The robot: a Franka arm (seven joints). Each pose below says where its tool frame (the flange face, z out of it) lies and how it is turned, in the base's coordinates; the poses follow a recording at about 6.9 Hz.
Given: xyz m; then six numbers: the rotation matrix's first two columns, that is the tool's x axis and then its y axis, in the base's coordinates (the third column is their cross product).
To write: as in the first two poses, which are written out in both.
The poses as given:
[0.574 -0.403 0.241 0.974 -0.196 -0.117 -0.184 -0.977 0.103]
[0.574 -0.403 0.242 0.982 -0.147 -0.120 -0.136 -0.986 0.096]
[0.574 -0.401 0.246 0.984 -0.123 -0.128 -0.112 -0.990 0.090]
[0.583 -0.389 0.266 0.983 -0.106 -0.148 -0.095 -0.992 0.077]
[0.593 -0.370 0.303 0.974 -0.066 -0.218 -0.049 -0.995 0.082]
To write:
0.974 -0.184 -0.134 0.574; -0.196 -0.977 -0.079 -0.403; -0.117 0.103 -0.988 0.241; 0 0 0 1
0.982 -0.136 -0.132 0.574; -0.147 -0.986 -0.078 -0.403; -0.120 0.096 -0.988 0.242; 0 0 0 1
0.984 -0.112 -0.138 0.574; -0.123 -0.990 -0.074 -0.401; -0.128 0.090 -0.988 0.246; 0 0 0 1
0.983 -0.095 -0.155 0.583; -0.106 -0.992 -0.062 -0.389; -0.148 0.077 -0.985 0.266; 0 0 0 1
0.974 -0.049 -0.222 0.593; -0.066 -0.995 -0.069 -0.370; -0.218 0.082 -0.972 0.303; 0 0 0 1

